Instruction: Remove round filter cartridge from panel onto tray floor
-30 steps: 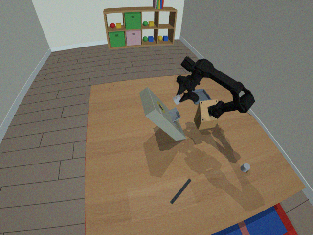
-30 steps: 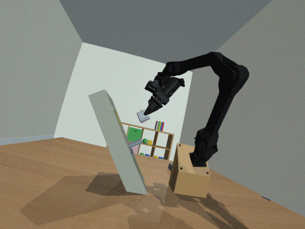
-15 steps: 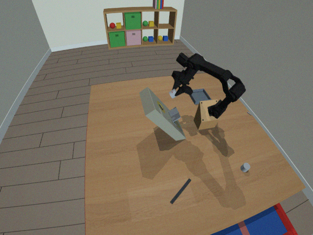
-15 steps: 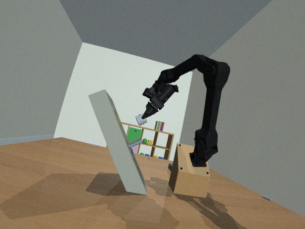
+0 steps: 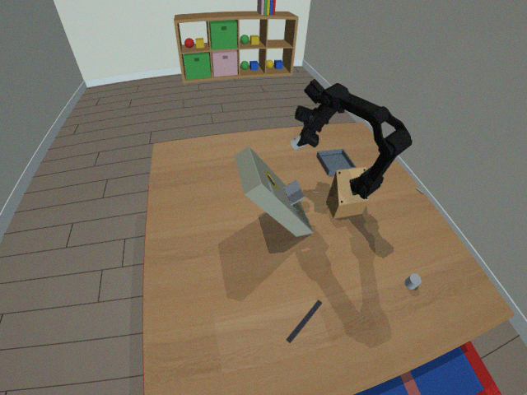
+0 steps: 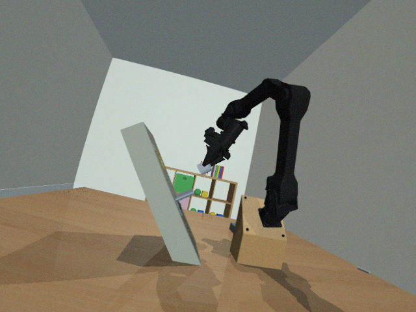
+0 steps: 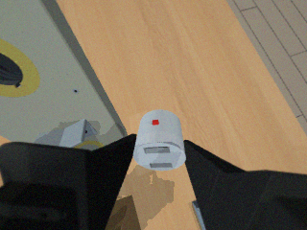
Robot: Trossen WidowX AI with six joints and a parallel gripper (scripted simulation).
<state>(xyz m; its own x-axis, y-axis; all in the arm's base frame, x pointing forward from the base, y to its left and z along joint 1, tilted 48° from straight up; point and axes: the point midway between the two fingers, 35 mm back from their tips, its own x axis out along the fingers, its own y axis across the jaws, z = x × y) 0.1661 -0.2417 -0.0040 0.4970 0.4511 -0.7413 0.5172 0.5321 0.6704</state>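
My gripper tip is now 290 mm past the grey-blue tray, 100 mm to the left of it and 250 mm above it. Also, from my gripper tip: grey service panel 130 mm ahead, 150 mm to the left, 110 mm below; then round grey filter cartridge right at my gripper tip; then small grey bracket 80 mm ahead, 150 mm to the left, 120 mm below.
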